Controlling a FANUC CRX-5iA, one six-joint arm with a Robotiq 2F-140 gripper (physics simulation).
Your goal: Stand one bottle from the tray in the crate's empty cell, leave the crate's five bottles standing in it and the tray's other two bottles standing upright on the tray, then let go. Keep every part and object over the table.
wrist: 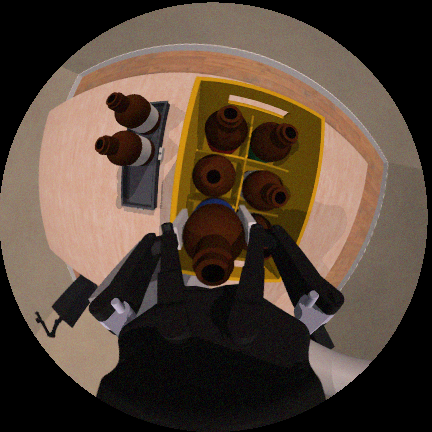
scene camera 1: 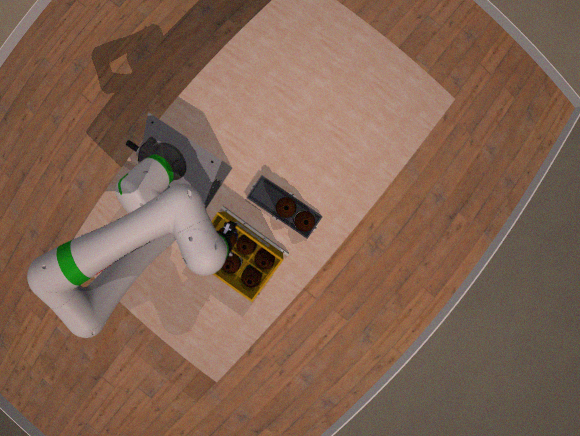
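Where they show: arm's base, origin of its link: (scene camera 1: 170,160).
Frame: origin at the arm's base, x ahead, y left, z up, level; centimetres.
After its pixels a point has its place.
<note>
My gripper (wrist: 212,215) @(x 33.8, y -11.3, z -0.7 cm) is shut on a brown bottle (wrist: 212,240) @(x 34.5, y -11.3, z 8.4 cm) at the near end of the yellow crate (scene camera 1: 252,299) @(x 51.3, y -24.6, z 2.9 cm) (wrist: 180,165) @(x 40.3, y -6.9, z 2.8 cm). The held bottle is over or in the near corner cell on the tray's side; its base is hidden, so its depth there cannot be told. In the scene view the gripper (scene camera 1: 228,233) @(x 33.8, y -11.3, z -0.7 cm) is mostly under the arm. Brown bottles stand in the crate's other cells, among them one beside the held bottle (wrist: 213,175) @(x 39.5, y -10.8, z 1.6 cm) and one partly behind a finger. Two upright brown bottles (scene camera 1: 286,207) @(x 44.2, y 8.3, z 1.3 cm) (scene camera 1: 305,221) @(x 52.1, y 7.8, z 1.3 cm) with white labels stand in the grey tray (scene camera 1: 265,190) @(x 34.2, y 9.3, z -14.2 cm) (wrist: 140,185) @(x 35.3, y 8.0, z -14.1 cm).
The tray lies alongside the crate's long side, with a narrow strip of table (scene camera 1: 345,125) @(x 46.4, y 48.1, z -14.7 cm) between them. The arm's grey base plate (scene camera 1: 200,155) @(x 10.9, y 7.5, z 7.5 cm) is near the crate's held-bottle end. The arm (scene camera 1: 125,230) @(x 13.8, y -16.9, z 43.0 cm) crosses above the table edge. The crate's walls and thin dividers surround the bottles.
</note>
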